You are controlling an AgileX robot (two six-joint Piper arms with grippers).
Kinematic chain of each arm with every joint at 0, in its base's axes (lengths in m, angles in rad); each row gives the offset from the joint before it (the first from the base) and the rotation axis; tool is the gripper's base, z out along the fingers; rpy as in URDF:
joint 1: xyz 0 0 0.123 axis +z
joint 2: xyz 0 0 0 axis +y
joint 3: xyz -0.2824 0 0.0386 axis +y
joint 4: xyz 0.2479 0 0.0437 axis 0.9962 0 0.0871
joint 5: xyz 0 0 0 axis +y
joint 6: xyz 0.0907 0 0.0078 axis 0.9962 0 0.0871
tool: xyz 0 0 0 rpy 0 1.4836 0
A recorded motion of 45 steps. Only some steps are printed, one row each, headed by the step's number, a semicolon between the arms.
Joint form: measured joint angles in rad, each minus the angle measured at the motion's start. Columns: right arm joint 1, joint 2, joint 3, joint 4, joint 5, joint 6; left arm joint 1, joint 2, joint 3, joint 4, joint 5, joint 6.
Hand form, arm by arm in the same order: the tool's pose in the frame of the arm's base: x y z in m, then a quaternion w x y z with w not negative. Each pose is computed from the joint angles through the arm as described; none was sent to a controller.
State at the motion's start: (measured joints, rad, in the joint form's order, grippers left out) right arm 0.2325 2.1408 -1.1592 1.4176 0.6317 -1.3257; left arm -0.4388 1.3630 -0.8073 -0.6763 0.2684 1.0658
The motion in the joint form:
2: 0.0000 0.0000 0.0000 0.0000 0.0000 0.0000; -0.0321 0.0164 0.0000 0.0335 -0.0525 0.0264
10: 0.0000 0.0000 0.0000 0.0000 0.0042 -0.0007; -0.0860 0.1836 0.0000 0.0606 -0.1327 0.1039
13: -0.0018 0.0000 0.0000 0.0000 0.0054 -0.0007; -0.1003 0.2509 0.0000 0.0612 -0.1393 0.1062
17: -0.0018 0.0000 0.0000 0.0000 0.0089 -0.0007; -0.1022 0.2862 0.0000 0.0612 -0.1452 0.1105
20: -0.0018 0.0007 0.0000 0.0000 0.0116 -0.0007; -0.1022 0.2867 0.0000 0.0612 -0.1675 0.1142
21: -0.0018 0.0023 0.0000 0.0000 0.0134 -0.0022; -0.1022 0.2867 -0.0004 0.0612 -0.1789 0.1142
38: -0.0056 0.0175 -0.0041 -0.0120 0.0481 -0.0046; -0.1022 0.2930 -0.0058 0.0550 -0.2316 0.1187
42: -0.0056 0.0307 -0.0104 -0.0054 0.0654 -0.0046; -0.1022 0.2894 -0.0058 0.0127 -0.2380 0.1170
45: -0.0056 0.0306 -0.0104 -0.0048 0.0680 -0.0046; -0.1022 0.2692 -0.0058 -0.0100 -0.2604 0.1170
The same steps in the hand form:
2: 0.3755 0.1436 0.0957 0.22034 -0.16570 0.90301 0.32950; 0.2509 -0.1410 0.2548 0.43920 0.42769 0.78777 -0.06002
10: 0.3753 0.1439 0.0959 0.21966 -0.16663 0.90239 0.33118; 0.2646 -0.1615 0.2087 0.39320 0.48682 0.77945 -0.02936
13: 0.3755 0.1433 0.0959 0.21973 -0.16599 0.90238 0.33148; 0.2671 -0.1677 0.1880 0.36440 0.49795 0.78633 -0.03065
17: 0.3753 0.1435 0.0960 0.21906 -0.16651 0.90191 0.33295; 0.2690 -0.1693 0.1771 0.35023 0.50218 0.79014 -0.02907
20: 0.3751 0.1436 0.0959 0.21823 -0.16681 0.90164 0.33406; 0.2708 -0.1689 0.1780 0.35857 0.49992 0.78804 -0.02243
21: 0.3749 0.1437 0.0953 0.21741 -0.16752 0.90150 0.33461; 0.2717 -0.1688 0.1786 0.36310 0.49794 0.78730 -0.01935
38: 0.3735 0.1443 0.0910 0.20529 -0.17558 0.89859 0.34579; 0.2770 -0.1688 0.1806 0.38264 0.48816 0.78438 -0.00558
42: 0.3738 0.1456 0.0880 0.19966 -0.17409 0.89687 0.35418; 0.2772 -0.1686 0.1822 0.38686 0.46942 0.79361 -0.01280
45: 0.3737 0.1458 0.0881 0.19929 -0.17420 0.89646 0.35538; 0.2777 -0.1675 0.1899 0.40427 0.45433 0.79374 -0.01131

